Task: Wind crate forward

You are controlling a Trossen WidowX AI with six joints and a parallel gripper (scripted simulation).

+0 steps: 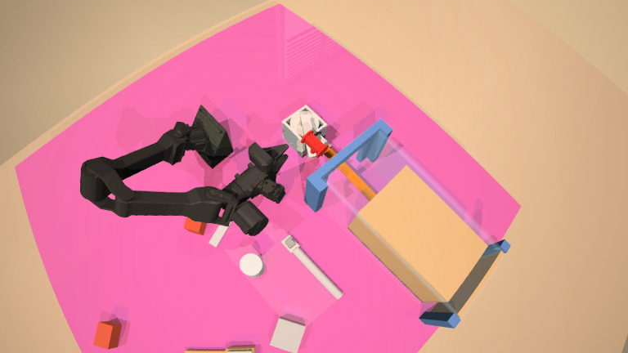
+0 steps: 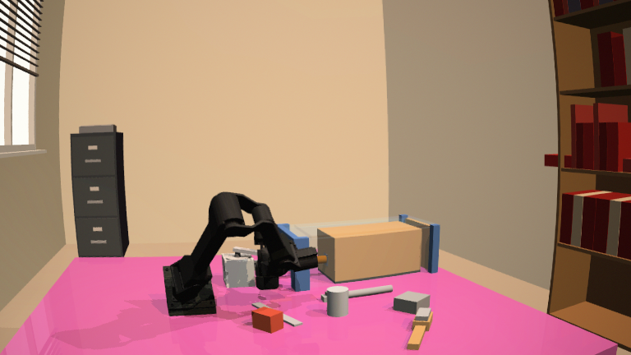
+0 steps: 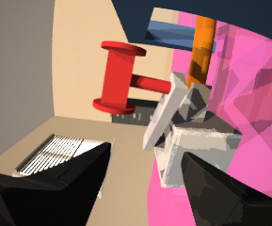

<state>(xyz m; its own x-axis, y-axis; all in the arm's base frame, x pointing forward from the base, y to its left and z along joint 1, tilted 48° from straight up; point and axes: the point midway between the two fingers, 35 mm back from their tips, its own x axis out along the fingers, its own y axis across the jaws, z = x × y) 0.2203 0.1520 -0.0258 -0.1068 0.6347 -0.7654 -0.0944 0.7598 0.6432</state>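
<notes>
Right now the winch handle is 70 mm to the left of my gripper tip and 10 mm below it. From my gripper tip the other things lie so: blue steel frame (100 mm ahead, 110 mm to the left, 20 mm below); winch (70 mm behind, 90 mm to the left, 90 mm below); red knob (40 mm ahead, 50 mm to the left, 10 mm above).
</notes>
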